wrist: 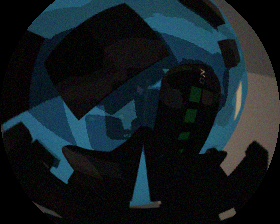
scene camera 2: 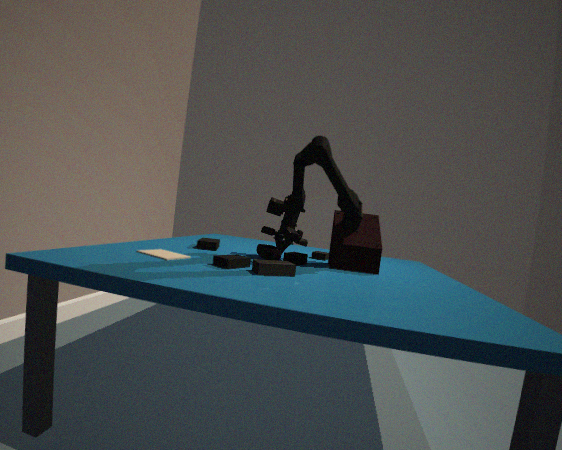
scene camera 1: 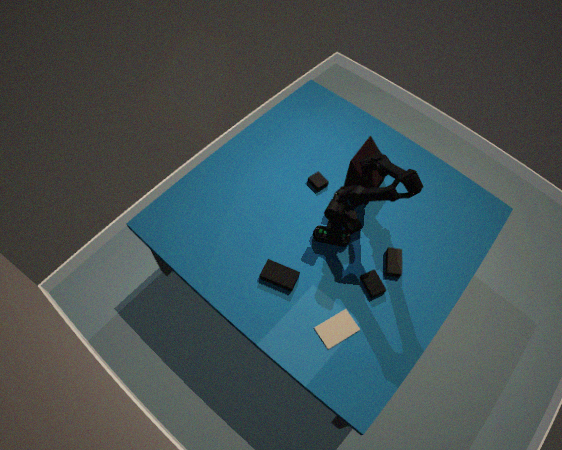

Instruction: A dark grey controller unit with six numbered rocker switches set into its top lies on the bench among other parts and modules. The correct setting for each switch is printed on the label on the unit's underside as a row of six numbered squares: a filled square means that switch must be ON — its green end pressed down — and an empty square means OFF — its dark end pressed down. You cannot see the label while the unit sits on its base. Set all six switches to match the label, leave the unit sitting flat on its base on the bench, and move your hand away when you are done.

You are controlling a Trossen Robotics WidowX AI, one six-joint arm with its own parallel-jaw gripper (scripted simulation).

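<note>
The pictures show a beige card and the gripper; the wrist view, too, shows the gripper.
</note>
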